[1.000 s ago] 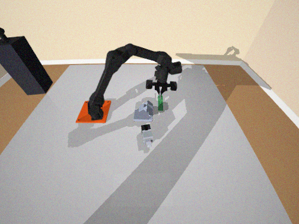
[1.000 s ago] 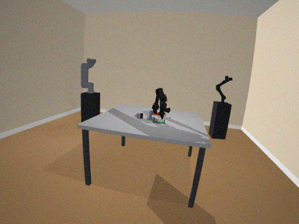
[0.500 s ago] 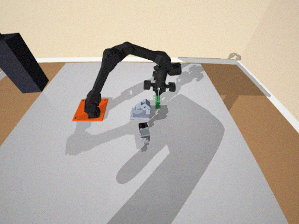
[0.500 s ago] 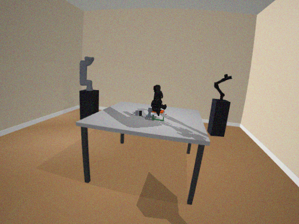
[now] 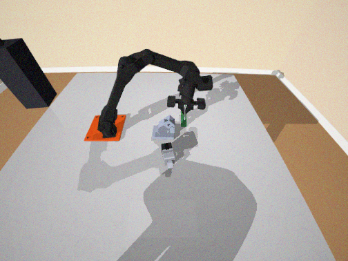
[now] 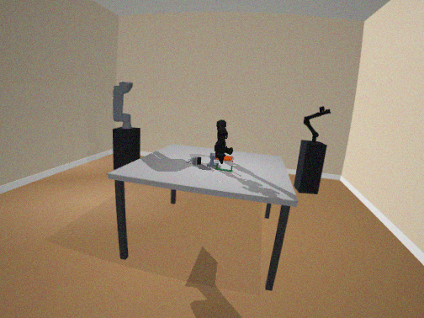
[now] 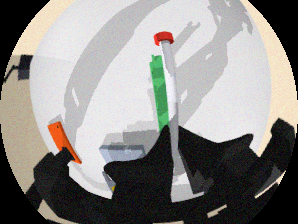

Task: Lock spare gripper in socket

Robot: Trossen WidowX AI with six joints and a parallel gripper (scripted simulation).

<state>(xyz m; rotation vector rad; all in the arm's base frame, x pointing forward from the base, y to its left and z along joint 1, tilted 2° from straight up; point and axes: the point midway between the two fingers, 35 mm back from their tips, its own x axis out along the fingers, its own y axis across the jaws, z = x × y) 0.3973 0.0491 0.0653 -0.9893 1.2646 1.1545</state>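
My gripper tip is now 10 mm short of the green pin cradle, 20 mm to the right of it and 30 mm above it. From my gripper tip the other things lie so: grey mount: 100 mm behind, 80 mm to the right; then spare gripper: 120 mm behind, 240 mm to the right, 20 mm below.
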